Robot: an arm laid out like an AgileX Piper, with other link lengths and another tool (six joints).
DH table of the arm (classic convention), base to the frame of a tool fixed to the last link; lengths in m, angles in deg. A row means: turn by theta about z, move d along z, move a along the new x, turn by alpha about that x. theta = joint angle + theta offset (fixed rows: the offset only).
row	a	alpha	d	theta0
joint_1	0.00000	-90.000	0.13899	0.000
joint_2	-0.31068	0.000	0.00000	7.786
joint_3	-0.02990	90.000	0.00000	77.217
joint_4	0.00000	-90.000	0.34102	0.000
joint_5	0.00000	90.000	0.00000	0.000
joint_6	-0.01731	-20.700	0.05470	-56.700
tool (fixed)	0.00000	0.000	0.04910	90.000
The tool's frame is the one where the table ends.
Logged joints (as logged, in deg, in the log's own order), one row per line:
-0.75 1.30 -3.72 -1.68 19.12 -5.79
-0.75 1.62 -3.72 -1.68 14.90 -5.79
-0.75 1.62 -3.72 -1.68 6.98 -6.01
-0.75 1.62 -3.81 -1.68 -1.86 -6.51
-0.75 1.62 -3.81 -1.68 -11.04 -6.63
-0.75 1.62 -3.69 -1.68 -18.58 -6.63
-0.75 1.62 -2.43 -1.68 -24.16 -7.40
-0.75 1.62 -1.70 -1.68 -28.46 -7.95
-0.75 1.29 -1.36 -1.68 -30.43 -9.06
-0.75 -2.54 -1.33 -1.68 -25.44 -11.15
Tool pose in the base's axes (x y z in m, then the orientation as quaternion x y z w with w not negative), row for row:
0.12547 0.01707 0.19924 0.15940 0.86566 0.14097 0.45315
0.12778 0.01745 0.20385 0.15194 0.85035 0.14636 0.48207
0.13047 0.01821 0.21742 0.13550 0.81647 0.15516 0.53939
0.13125 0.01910 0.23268 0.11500 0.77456 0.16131 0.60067
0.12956 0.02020 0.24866 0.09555 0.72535 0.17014 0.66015
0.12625 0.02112 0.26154 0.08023 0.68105 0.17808 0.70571
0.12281 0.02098 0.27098 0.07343 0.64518 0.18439 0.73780
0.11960 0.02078 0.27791 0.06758 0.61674 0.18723 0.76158
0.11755 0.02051 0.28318 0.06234 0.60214 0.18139 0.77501
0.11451 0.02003 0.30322 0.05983 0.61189 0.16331 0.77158
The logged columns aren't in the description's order. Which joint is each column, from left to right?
Columns, left to right: joint_2, joint_3, joint_4, joint_1, joint_5, joint_6.
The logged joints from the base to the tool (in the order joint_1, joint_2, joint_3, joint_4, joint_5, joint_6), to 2 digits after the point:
-1.68 -0.75 1.30 -3.72 19.12 -5.79
-1.68 -0.75 1.62 -3.72 14.90 -5.79
-1.68 -0.75 1.62 -3.72 6.98 -6.01
-1.68 -0.75 1.62 -3.81 -1.86 -6.51
-1.68 -0.75 1.62 -3.81 -11.04 -6.63
-1.68 -0.75 1.62 -3.69 -18.58 -6.63
-1.68 -0.75 1.62 -2.43 -24.16 -7.40
-1.68 -0.75 1.62 -1.70 -28.46 -7.95
-1.68 -0.75 1.29 -1.36 -30.43 -9.06
-1.68 -0.75 -2.54 -1.33 -25.44 -11.15

